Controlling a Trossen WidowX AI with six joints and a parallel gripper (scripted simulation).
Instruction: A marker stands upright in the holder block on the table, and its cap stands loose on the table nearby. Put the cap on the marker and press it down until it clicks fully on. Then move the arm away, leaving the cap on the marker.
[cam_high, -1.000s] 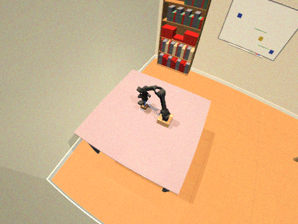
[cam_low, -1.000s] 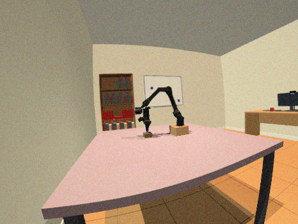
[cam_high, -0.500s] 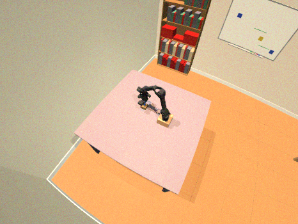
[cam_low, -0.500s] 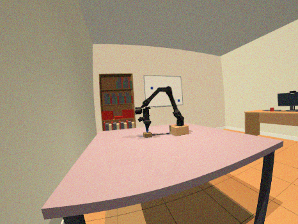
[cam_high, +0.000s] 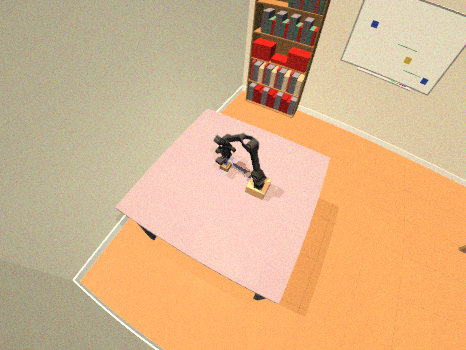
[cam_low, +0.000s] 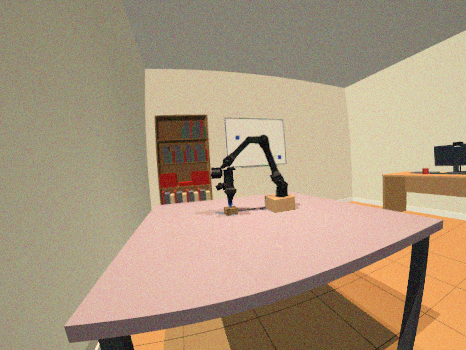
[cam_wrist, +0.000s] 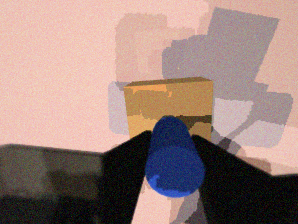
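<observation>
My gripper tip is now 10 mm below the blue marker cap. Round my gripper tip: holder block 50 mm below.
</observation>
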